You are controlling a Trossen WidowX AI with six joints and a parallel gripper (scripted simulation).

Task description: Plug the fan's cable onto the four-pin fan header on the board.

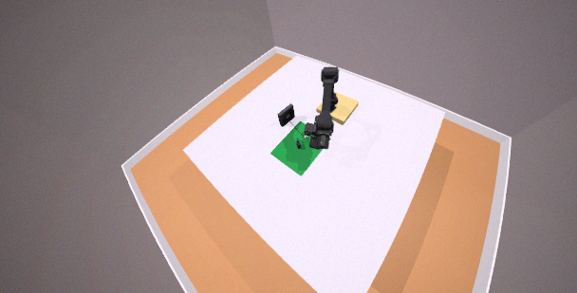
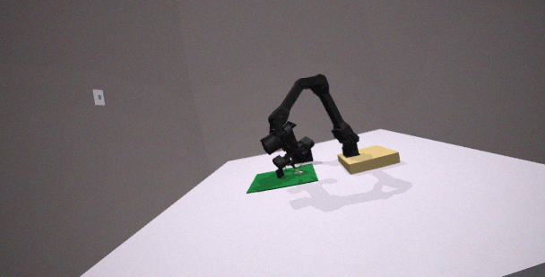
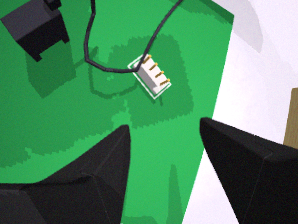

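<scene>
Now: gripper tip 100 mm short of the black fan plug, 30 mm to the left of it and 30 mm above it. From my gripper tip the other things lie so: green board 90 mm ahead, 70 mm below, 30 mm to the right; then black fan 220 mm to the right, 10 mm above; then white four-pin fan header 50 mm below, 40 mm to the right, 10 mm ahead.
</scene>
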